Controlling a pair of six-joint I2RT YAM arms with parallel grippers.
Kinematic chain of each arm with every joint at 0, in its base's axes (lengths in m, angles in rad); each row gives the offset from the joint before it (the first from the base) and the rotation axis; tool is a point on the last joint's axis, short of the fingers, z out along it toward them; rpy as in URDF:
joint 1: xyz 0 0 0.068 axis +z
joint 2: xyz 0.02 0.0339 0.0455 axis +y
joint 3: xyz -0.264 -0.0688 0 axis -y
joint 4: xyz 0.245 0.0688 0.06 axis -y
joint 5: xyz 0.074 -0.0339 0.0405 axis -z
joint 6: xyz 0.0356 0 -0.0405 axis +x
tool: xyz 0 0 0 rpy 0 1.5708 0
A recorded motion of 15 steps. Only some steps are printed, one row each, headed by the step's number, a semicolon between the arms.
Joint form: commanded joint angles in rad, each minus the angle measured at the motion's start. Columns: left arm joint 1, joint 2, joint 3, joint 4, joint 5, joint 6; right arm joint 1, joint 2, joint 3, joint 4, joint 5, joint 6.
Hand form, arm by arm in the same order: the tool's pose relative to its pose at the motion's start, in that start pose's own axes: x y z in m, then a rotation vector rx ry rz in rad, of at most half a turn. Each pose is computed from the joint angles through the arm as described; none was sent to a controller.
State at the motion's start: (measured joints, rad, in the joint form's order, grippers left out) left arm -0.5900 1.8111 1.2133 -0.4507 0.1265 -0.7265; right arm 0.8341 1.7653 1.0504 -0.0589 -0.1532 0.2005
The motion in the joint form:
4: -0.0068 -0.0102 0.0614 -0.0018 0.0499 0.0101; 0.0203 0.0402 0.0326 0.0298 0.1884 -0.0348
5: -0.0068 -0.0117 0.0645 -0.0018 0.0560 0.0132; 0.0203 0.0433 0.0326 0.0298 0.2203 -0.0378
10: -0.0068 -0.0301 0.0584 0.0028 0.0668 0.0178; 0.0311 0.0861 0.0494 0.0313 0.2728 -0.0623
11: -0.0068 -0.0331 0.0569 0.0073 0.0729 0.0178; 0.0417 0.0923 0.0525 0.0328 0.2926 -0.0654
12: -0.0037 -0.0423 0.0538 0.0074 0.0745 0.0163; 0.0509 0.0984 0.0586 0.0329 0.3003 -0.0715
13: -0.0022 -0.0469 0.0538 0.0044 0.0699 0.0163; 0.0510 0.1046 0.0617 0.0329 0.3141 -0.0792
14: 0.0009 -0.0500 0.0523 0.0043 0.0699 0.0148; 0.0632 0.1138 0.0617 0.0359 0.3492 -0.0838
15: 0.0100 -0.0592 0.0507 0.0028 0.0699 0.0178; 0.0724 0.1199 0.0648 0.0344 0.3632 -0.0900
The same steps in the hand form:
4: -0.0102 -0.0173 -0.0137 0.0852 -0.0158 0.0263; -0.0061 0.0008 0.0099 0.1669 -0.0526 -0.0500
5: -0.0107 -0.0182 -0.0149 0.0927 -0.0153 0.0303; -0.0058 -0.0005 0.0106 0.1989 -0.0553 -0.0525
10: -0.0104 -0.0194 -0.0204 0.1117 -0.0209 0.0380; -0.0022 -0.0005 0.0223 0.2481 -0.0365 -0.0837
11: -0.0104 -0.0198 -0.0213 0.1202 -0.0213 0.0392; -0.0014 0.0026 0.0243 0.2605 -0.0368 -0.0943
12: -0.0109 -0.0192 -0.0242 0.1244 -0.0262 0.0362; -0.0014 0.0058 0.0262 0.2617 -0.0364 -0.1069
13: -0.0113 -0.0189 -0.0259 0.1216 -0.0311 0.0350; -0.0012 0.0052 0.0277 0.2759 -0.0348 -0.1147
14: -0.0119 -0.0180 -0.0268 0.1216 -0.0336 0.0312; 0.0013 0.0079 0.0306 0.3031 -0.0330 -0.1282
15: -0.0140 -0.0159 -0.0302 0.1225 -0.0425 0.0276; 0.0025 0.0107 0.0325 0.3113 -0.0292 -0.1412

